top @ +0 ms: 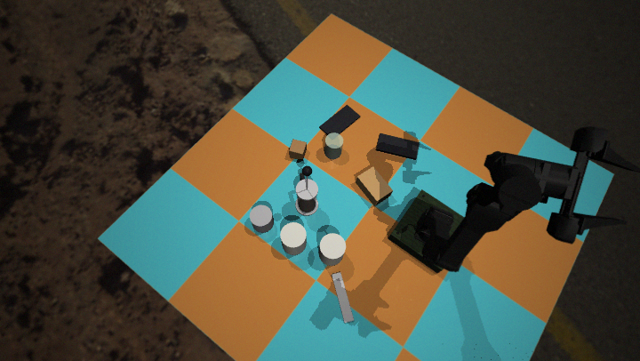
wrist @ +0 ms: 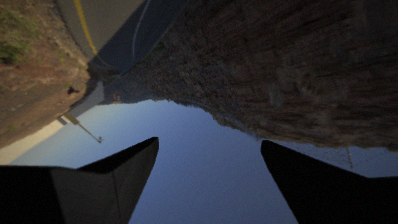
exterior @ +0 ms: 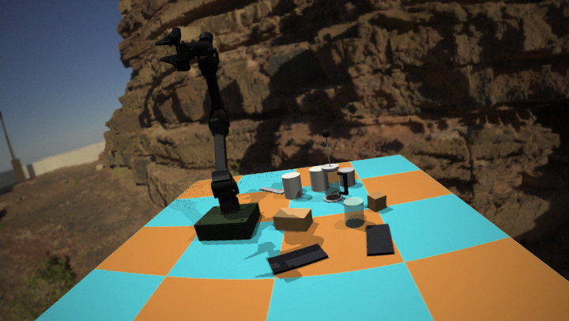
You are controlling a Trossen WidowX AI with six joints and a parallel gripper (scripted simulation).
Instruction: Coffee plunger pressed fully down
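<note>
Right now my gripper tip is 59 cm short of the coffee press, 3 cm to the right of it and 56 cm above it. Round my gripper tip: brown cube: 71 cm ahead, 12 cm to the right, 67 cm below; then white strip: 33 cm ahead, 25 cm to the left, 69 cm below; then cardboard box: 40 cm ahead, 13 cm to the right, 67 cm below.
</note>
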